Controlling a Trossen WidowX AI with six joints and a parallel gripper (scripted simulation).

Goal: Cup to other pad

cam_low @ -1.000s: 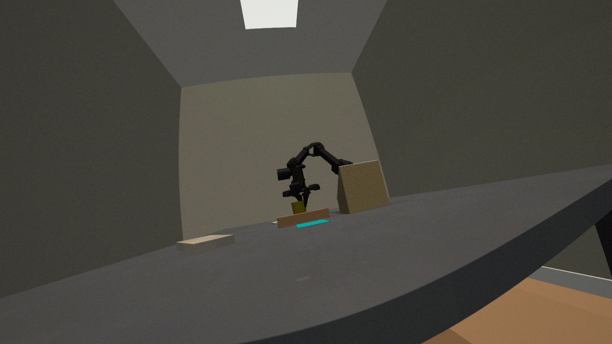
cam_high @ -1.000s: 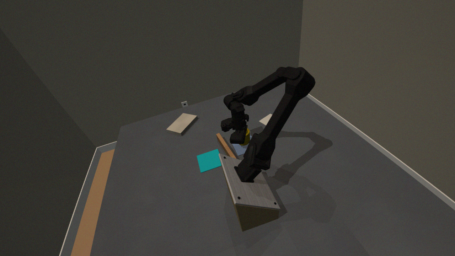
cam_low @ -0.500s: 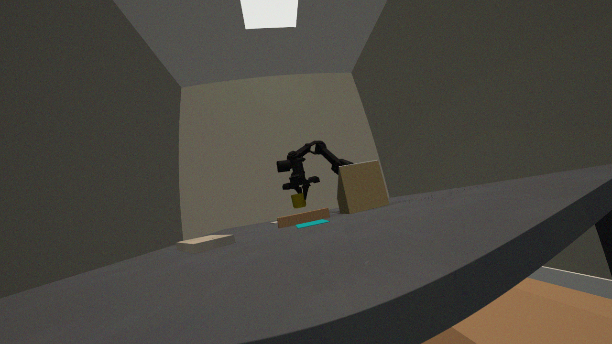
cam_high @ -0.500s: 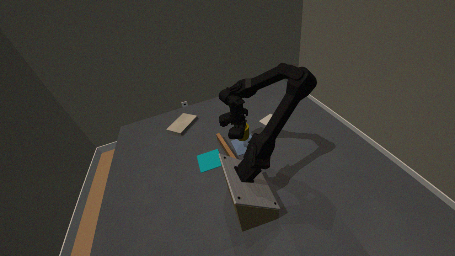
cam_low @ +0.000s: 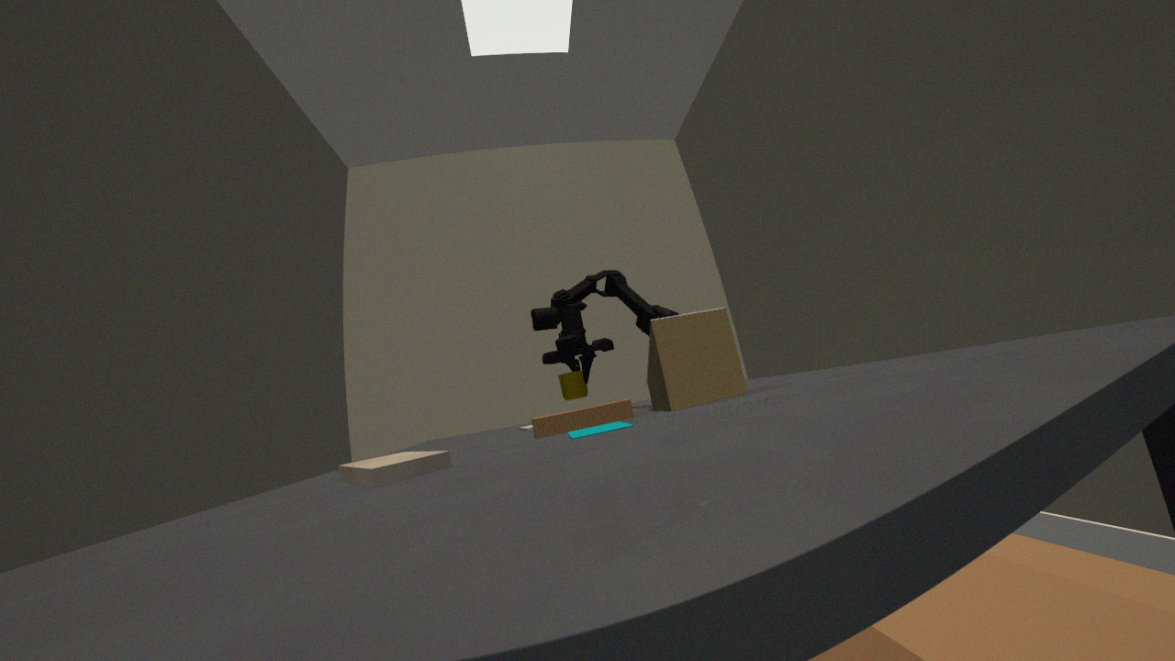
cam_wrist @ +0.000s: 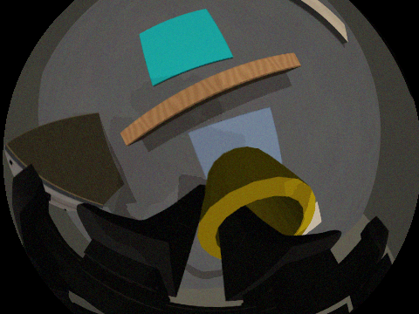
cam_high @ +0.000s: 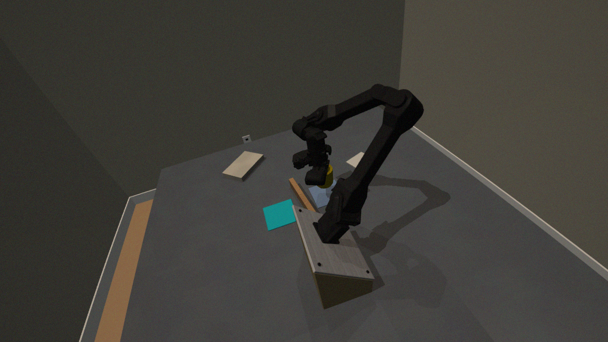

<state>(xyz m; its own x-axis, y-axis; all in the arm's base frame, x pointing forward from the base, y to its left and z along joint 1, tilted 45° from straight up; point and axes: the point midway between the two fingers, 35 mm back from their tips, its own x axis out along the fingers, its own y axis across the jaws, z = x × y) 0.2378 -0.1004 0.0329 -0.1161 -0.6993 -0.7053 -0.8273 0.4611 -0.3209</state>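
The teal pad lies 20 mm ahead of my gripper tip, 180 mm to the left of it and 110 mm below it. Also, from my gripper tip: wooden bar: 30 mm ahead, 70 mm to the left, 90 mm below; then light blue pad: 30 mm ahead, 30 mm to the right, 110 mm below; then yellow cup: 20 mm ahead, 20 mm to the right.
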